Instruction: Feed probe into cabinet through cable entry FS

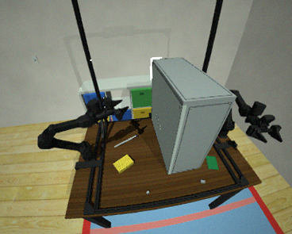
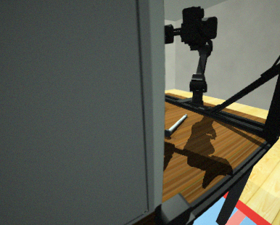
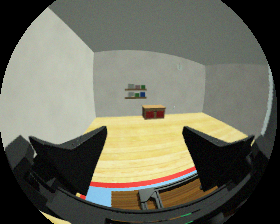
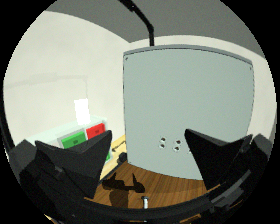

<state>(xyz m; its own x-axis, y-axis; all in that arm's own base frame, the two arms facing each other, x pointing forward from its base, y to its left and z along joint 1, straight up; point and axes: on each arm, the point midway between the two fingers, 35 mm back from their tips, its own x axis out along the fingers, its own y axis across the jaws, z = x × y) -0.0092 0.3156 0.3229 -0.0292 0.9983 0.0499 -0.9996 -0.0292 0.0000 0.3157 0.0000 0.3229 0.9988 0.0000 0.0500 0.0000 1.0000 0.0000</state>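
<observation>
My right hand is 1 cm short of the probe, 1 cm to the left of it and 33 cm above it.
</observation>
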